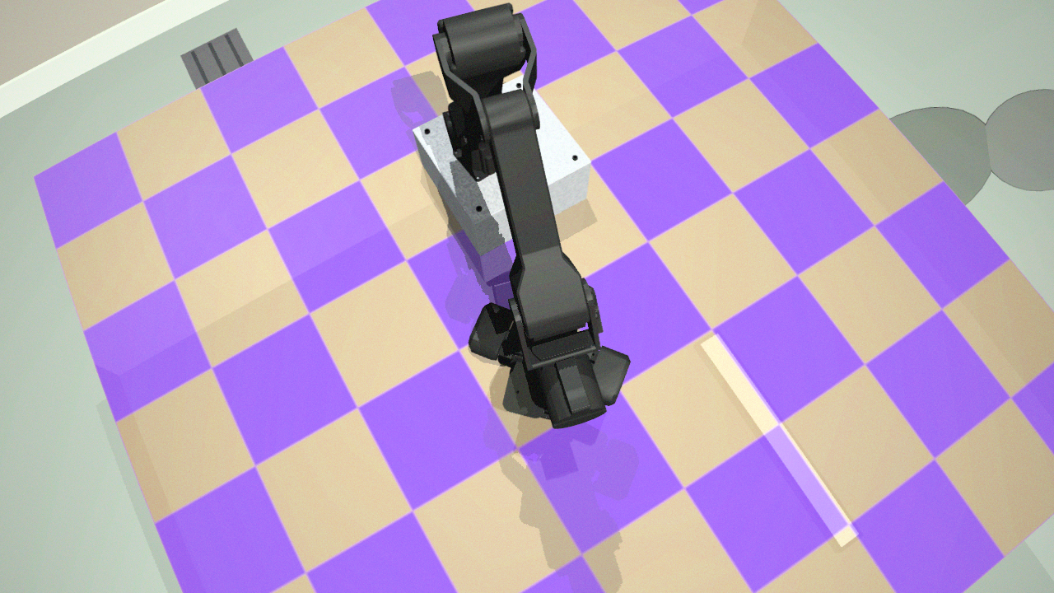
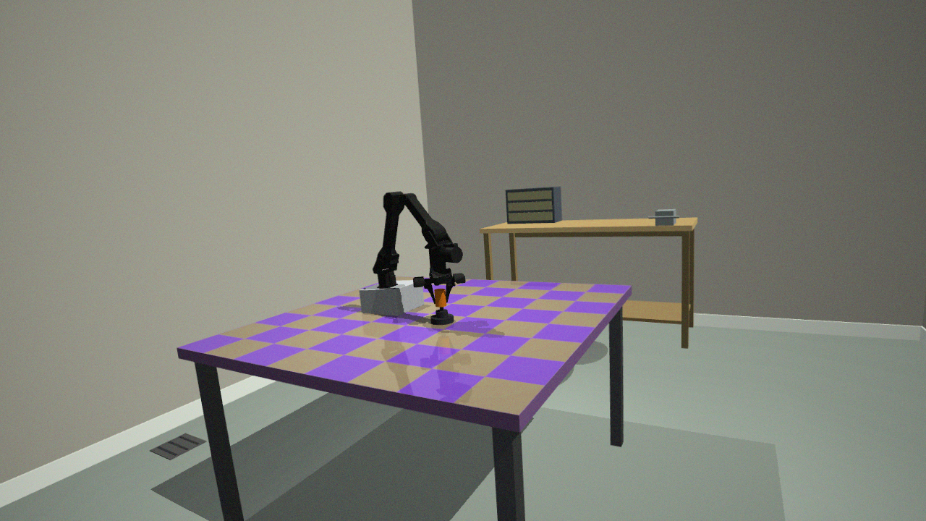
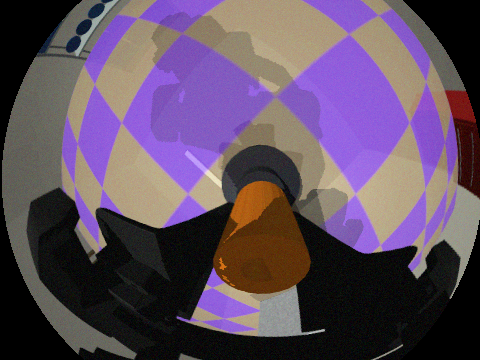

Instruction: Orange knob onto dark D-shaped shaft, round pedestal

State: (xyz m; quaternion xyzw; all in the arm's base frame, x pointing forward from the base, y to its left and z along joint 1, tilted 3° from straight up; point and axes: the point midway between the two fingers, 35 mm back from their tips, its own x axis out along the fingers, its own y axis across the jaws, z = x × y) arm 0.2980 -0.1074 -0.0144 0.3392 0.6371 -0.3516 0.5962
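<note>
My gripper tip is now 20 mm below the orange knob. From my gripper tip the other things lie so: D-shaped shaft 40 mm below.
</note>
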